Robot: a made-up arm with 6 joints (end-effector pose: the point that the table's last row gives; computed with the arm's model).
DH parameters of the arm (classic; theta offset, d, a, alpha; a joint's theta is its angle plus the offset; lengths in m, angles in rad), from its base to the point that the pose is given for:
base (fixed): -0.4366 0 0.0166 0
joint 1: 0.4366 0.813 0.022 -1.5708
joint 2: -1.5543 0 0.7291 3.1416
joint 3: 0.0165 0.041 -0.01 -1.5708
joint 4: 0 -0.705 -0.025 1.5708
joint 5: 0 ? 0.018 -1.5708
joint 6: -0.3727 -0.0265 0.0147 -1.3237
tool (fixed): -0.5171 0.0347 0 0
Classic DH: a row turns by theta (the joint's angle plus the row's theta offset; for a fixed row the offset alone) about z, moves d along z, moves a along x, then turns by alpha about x.
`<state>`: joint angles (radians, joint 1 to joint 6).
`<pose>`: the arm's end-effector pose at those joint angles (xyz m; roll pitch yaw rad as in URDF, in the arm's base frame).
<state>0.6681 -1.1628 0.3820 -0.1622 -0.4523 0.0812</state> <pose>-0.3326 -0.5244 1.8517 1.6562 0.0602 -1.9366</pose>
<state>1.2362 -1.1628 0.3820 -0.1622 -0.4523 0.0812</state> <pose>0.0004 -0.6302 1.8517 1.6562 0.0602 -1.3685</pose>
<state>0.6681 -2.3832 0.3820 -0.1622 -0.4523 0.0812</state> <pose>-0.7812 -0.8784 0.5915 2.6777 0.9725 -1.3388</pose>
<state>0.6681 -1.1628 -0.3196 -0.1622 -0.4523 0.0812</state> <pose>0.0324 -0.2363 1.6457 1.2629 -0.5325 -1.8392</pose>
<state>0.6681 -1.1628 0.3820 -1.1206 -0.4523 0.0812</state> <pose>-0.2925 -0.3910 1.8487 1.6435 0.0806 -0.9794</pose>
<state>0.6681 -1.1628 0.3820 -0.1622 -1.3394 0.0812</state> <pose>-0.3070 -0.4964 1.8611 1.2558 -0.7499 -1.7836</pose>
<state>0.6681 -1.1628 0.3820 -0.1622 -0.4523 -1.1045</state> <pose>-0.3101 -0.5583 1.8567 1.3139 0.4637 -0.9497</pose>
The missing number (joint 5, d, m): 0.179
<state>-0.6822 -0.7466 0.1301 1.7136 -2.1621 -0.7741</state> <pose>-0.1370 0.0065 2.0384 0.4358 -1.0608 1.5762</pose>
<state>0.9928 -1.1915 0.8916 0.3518 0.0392 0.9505</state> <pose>-0.3970 -0.9668 1.7103 1.2851 0.8302 2.9781</pose>
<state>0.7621 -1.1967 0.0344 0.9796 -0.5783 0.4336</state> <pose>-0.2615 -0.4495 1.8203 2.0885 -0.2796 2.9423</pose>
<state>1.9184 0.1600 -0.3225 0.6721 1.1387 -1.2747</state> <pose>-0.0809 0.8062 1.3294 0.8919 -0.1316 0.3818</pose>
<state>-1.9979 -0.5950 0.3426 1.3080 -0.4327 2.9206</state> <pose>-0.0708 0.1313 2.1014 1.4256 1.3126 -3.0834</pose>
